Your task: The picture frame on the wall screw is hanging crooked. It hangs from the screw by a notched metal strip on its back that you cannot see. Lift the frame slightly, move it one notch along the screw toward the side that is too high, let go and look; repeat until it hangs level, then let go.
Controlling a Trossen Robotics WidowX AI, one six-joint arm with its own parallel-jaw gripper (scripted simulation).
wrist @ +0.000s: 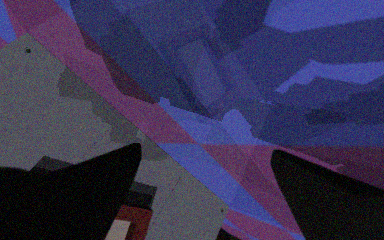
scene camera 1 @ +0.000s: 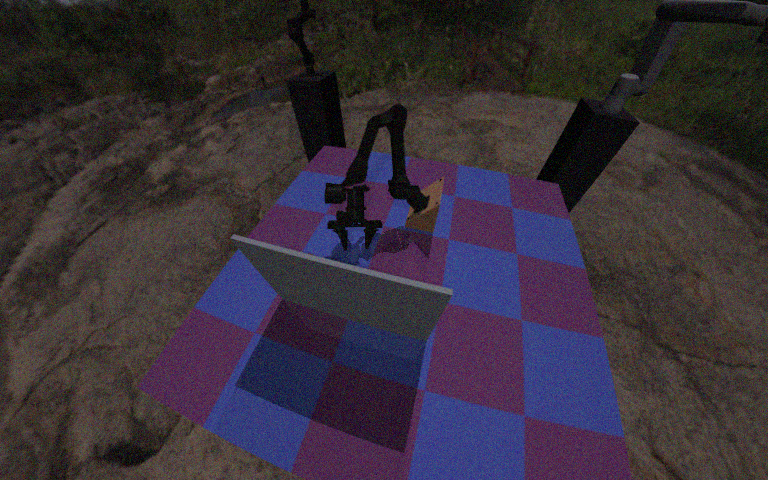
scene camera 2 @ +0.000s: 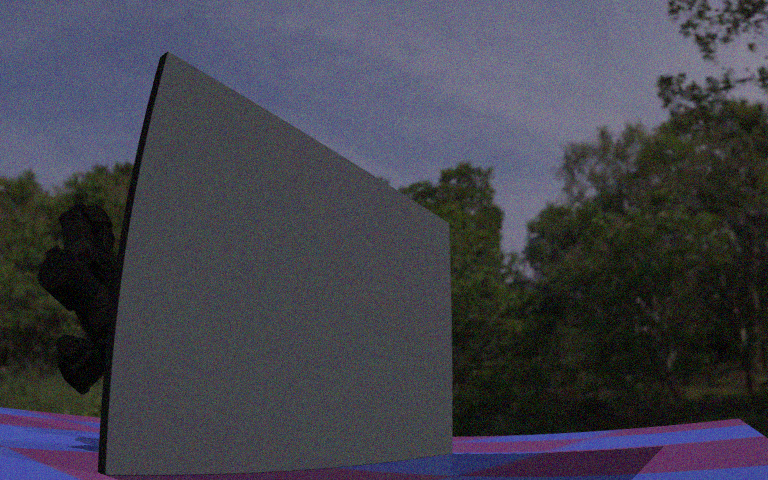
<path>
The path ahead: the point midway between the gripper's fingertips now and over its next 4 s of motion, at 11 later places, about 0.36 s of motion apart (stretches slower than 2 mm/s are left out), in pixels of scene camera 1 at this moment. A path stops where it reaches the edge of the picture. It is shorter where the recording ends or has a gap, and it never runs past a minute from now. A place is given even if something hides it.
My gripper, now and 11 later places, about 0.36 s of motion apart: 356, 249; 356, 245; 359, 228; 366, 206; 366, 204; 362, 220; 359, 233; 358, 236; 350, 252; 349, 259; 348, 260; 346, 265
</path>
